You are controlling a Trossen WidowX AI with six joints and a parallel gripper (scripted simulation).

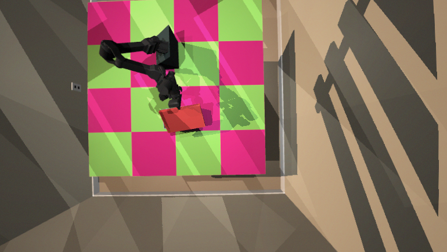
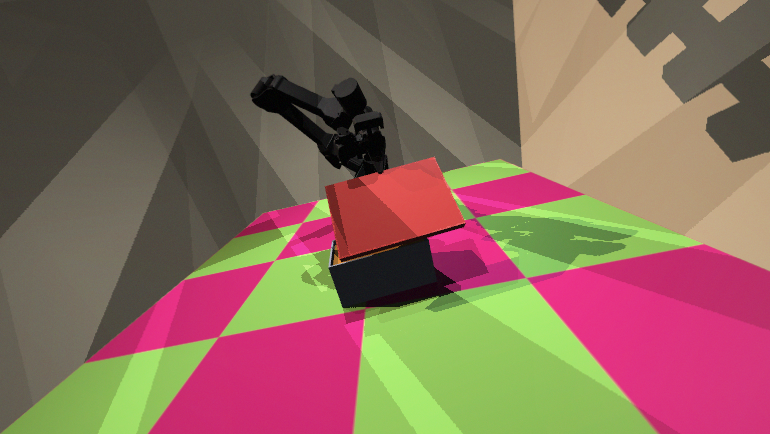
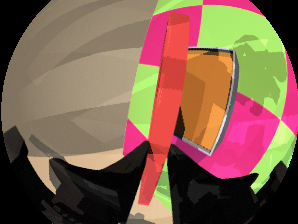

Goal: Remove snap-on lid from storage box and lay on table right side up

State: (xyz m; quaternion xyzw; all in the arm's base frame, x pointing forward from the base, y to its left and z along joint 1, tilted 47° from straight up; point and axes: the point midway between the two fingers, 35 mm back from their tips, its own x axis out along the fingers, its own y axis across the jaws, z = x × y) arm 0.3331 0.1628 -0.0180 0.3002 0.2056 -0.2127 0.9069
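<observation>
Right now my gripper tip is 60 mm short of the red lid, 50 mm above it and 20 mm to the right of it. Round my gripper tip: storage box (180 mm below, 50 mm ahead, 40 mm to the right).
</observation>
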